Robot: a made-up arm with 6 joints. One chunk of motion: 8 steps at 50 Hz.
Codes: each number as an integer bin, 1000 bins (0 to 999) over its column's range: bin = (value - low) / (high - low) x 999, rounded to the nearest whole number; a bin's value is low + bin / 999 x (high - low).
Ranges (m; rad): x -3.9..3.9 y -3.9..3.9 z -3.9..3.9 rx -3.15..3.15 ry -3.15..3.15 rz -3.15..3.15
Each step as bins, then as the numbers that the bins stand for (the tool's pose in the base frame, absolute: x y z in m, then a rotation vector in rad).
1 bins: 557 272 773 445 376 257
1 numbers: 0.4489 -1.7763 2.1354 -0.3437 -0.7788 -1.5293
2 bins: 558 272 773 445 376 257
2 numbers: 0.4568 -1.7763 2.1354 -0.3437 -0.7788 -1.5293
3 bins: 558 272 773 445 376 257
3 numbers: 0.4568 -1.7763 2.1354 -0.3437 -0.7788 -1.5293
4 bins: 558 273 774 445 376 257
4 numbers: 0.4568 -1.7685 2.1432 -0.3437 -0.7788 -1.5293
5 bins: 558 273 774 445 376 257
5 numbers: 0.4568 -1.7685 2.1432 -0.3437 -0.7788 -1.5293
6 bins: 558 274 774 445 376 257
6 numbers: 0.4568 -1.7607 2.1432 -0.3437 -0.7788 -1.5293
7 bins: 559 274 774 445 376 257
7 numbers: 0.4646 -1.7607 2.1432 -0.3437 -0.7788 -1.5293
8 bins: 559 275 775 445 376 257
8 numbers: 0.4646 -1.7529 2.1511 -0.3437 -0.7788 -1.5293
